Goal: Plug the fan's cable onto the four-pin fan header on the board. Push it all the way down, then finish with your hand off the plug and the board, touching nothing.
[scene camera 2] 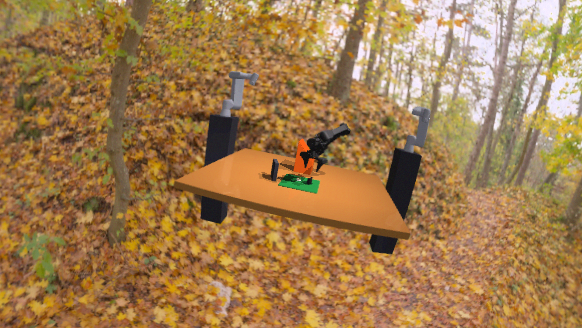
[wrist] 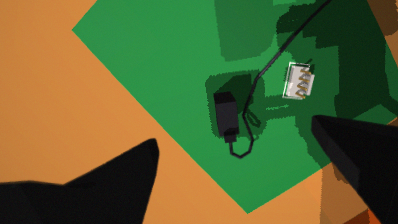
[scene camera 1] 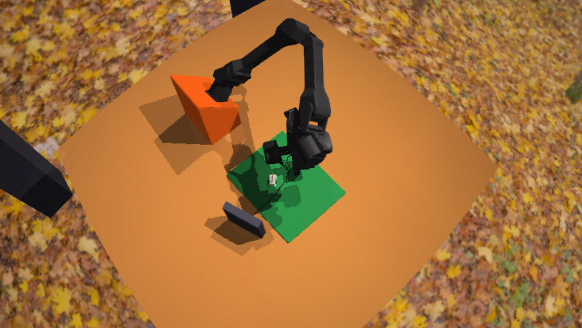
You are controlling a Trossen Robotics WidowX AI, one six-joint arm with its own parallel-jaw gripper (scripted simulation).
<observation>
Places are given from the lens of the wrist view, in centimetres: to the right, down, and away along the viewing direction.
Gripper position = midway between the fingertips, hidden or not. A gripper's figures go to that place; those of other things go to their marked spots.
my gripper (wrist: pixel 233 135): 2, 1, 11
green board (wrist: pixel 172 65): -3, -5, 19
dark plug (wrist: pixel 225 104): 2, -1, 16
The marked spots on the dark plug and the green board are 7 cm apart.
</observation>
